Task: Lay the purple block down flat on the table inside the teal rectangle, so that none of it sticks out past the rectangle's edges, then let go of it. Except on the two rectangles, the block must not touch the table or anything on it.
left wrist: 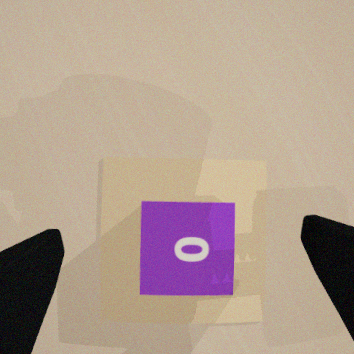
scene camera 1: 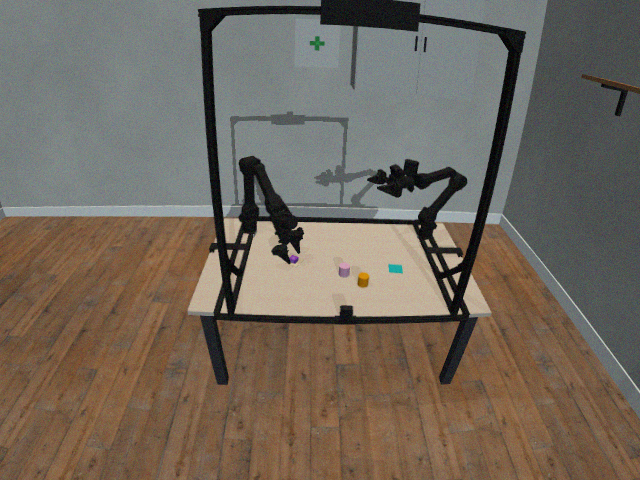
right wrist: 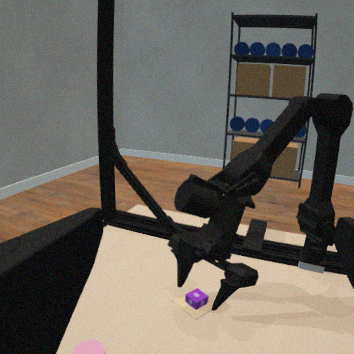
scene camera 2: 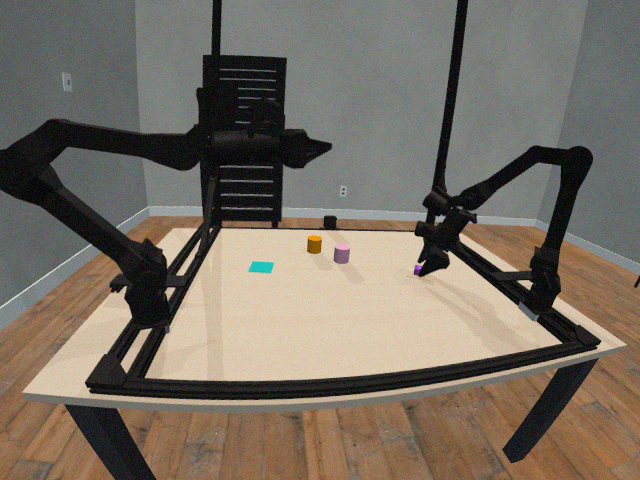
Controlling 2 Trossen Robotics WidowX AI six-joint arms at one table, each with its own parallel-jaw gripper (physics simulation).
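Frame: origin at the left arm's base, x left, y back, z up, level; metres.
Where they show: left gripper, fingertip midpoint: point(left wrist: 183, 235) point(scene camera 1: 294, 258) point(right wrist: 195, 297) point(scene camera 2: 418, 269); right gripper, fingertip midpoint: point(scene camera 1: 372, 183) point(right wrist: 222, 225) point(scene camera 2: 320, 144); left arm's base, link origin: point(scene camera 1: 249, 230) point(right wrist: 312, 257) point(scene camera 2: 536, 307); right arm's base, link origin: point(scene camera 1: 425, 236) point(scene camera 2: 151, 318).
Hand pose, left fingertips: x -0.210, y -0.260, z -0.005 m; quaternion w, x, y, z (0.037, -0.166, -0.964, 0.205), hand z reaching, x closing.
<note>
Things, the pixels of their top centre, and the offset from my left fingertips. "spot": a spot on its surface instead. Level surfaces: height alone.
- purple block, top centre: point(left wrist: 187, 248) point(right wrist: 196, 294) point(scene camera 2: 420, 267) point(scene camera 1: 293, 257) dy +0.004, dx +0.001, dz +0.005 m
- pale rectangle, surface spot: point(left wrist: 119, 182) point(right wrist: 196, 314) spot: dy -0.028, dx +0.016, dz -0.013 m
- teal rectangle, surface spot: point(scene camera 2: 261, 267) point(scene camera 1: 395, 268) spot: dy -0.453, dx +0.001, dz -0.013 m
- pink cylinder, top centre: point(right wrist: 88, 351) point(scene camera 2: 342, 246) point(scene camera 1: 344, 265) dy -0.223, dx -0.069, dz +0.031 m
- orange cylinder, top centre: point(scene camera 2: 314, 238) point(scene camera 1: 363, 275) dy -0.304, dx -0.131, dz +0.030 m
- table, surface height: dz -0.014 m
- small black box, surface spot: point(scene camera 1: 346, 312) point(scene camera 2: 330, 218) spot: dy -0.238, dx -0.358, dz +0.027 m
The purple block point(scene camera 1: 293, 259) point(scene camera 2: 417, 270) point(left wrist: 187, 247) point(right wrist: 197, 298), marked with a white 0, lies flat on a pale rectangle point(left wrist: 119, 182) point(right wrist: 189, 311) at the table's left in scene camera 1. My left gripper point(scene camera 1: 290, 254) point(scene camera 2: 429, 271) point(left wrist: 183, 235) point(right wrist: 195, 297) is open, its fingers low on either side of the block and apart from it. The teal rectangle point(scene camera 1: 395, 269) point(scene camera 2: 261, 267) lies bare on the other side of the table. My right gripper point(scene camera 1: 371, 178) point(scene camera 2: 328, 145) is open and empty, held high above the table.
A pink cylinder point(scene camera 1: 344, 270) point(scene camera 2: 341, 253) point(right wrist: 88, 348) and an orange cylinder point(scene camera 1: 363, 279) point(scene camera 2: 313, 244) stand between the block and the teal rectangle. A black frame point(scene camera 1: 208, 143) surrounds the table point(scene camera 1: 309, 295). A small black box point(scene camera 1: 346, 312) point(scene camera 2: 330, 222) sits at one table edge.
</note>
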